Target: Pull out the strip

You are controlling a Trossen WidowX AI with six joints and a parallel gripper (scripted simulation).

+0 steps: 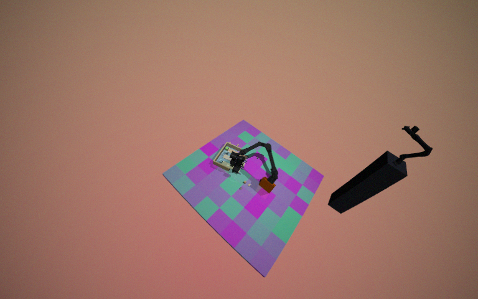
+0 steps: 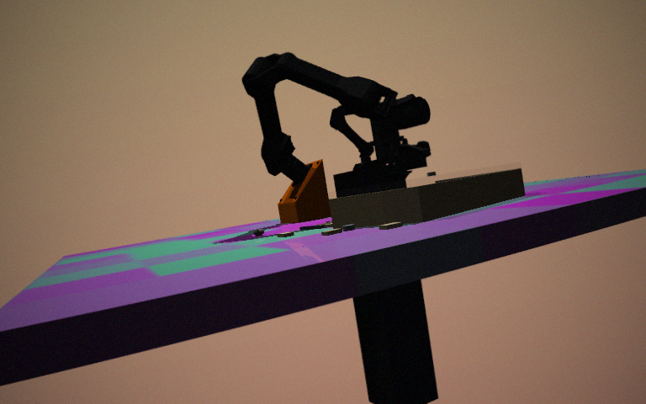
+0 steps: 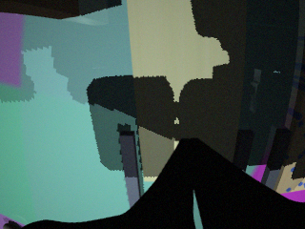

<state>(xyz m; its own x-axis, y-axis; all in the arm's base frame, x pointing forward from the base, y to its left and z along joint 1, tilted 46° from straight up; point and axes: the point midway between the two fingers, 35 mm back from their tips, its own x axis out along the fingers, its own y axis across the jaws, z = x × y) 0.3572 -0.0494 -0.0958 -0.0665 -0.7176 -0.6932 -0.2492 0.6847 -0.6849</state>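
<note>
Right now the beige strip is 9 cm ahead of my gripper tip, 2 cm to the left of it and 1 cm below it.
</note>
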